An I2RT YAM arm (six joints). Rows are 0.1 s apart.
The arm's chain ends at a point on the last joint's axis. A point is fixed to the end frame.
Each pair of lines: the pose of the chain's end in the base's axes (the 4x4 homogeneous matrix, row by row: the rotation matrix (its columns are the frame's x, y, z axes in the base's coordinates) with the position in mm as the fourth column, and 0 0 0 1 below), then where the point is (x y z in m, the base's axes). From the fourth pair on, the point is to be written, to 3 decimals.
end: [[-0.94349, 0.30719, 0.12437, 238.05], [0.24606, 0.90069, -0.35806, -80.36], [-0.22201, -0.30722, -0.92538, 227.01], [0, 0, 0, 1]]
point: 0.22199 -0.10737 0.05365
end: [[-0.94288, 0.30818, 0.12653, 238.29], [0.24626, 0.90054, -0.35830, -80.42], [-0.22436, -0.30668, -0.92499, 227.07], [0, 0, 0, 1]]
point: 0.22264 -0.10746 0.05367
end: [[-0.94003, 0.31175, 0.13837, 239.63], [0.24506, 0.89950, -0.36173, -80.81], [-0.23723, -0.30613, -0.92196, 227.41], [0, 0, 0, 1]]
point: 0.22619 -0.10851 0.05393
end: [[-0.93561, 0.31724, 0.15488, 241.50], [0.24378, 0.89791, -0.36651, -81.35], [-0.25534, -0.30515, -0.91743, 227.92], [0, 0, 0, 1]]
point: 0.231 -0.110 0.054
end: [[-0.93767, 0.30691, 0.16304, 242.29], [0.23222, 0.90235, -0.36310, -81.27], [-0.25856, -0.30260, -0.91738, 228.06], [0, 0, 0, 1]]
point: 0.233 -0.110 0.054
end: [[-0.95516, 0.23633, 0.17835, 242.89], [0.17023, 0.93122, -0.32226, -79.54], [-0.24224, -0.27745, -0.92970, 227.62], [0, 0, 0, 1]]
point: 0.234 -0.103 0.053
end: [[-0.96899, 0.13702, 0.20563, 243.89], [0.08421, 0.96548, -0.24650, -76.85], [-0.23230, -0.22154, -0.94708, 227.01], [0, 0, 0, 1]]
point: 0.236 -0.091 0.052
